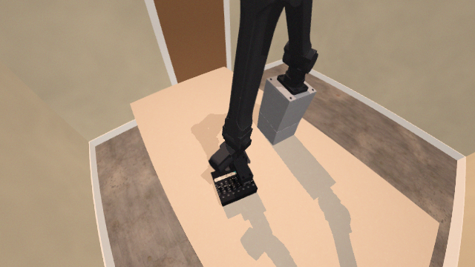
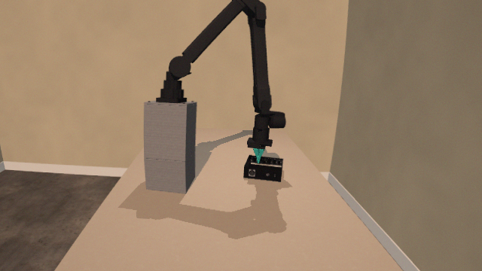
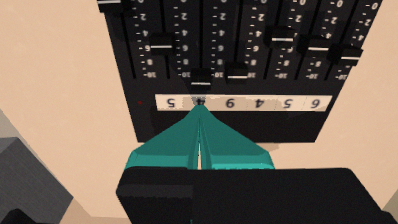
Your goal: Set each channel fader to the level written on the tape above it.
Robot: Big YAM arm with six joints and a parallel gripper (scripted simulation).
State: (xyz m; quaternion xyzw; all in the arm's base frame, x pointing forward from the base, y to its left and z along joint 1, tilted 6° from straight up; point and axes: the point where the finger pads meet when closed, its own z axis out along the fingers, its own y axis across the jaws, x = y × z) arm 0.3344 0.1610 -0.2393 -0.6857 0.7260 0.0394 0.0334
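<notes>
Right now my hand is 30 mm to the right of the channel 5 fader cap and 10 mm above it. The rest, counted from my hand: channel 4 fader cap (30 mm to the left, 20 mm ahead, 10 mm below); channel 3 fader cap (50 mm to the left, 50 mm ahead, 10 mm below); channel 6 fader cap (50 mm to the left, 20 mm behind, 10 mm below).
</notes>
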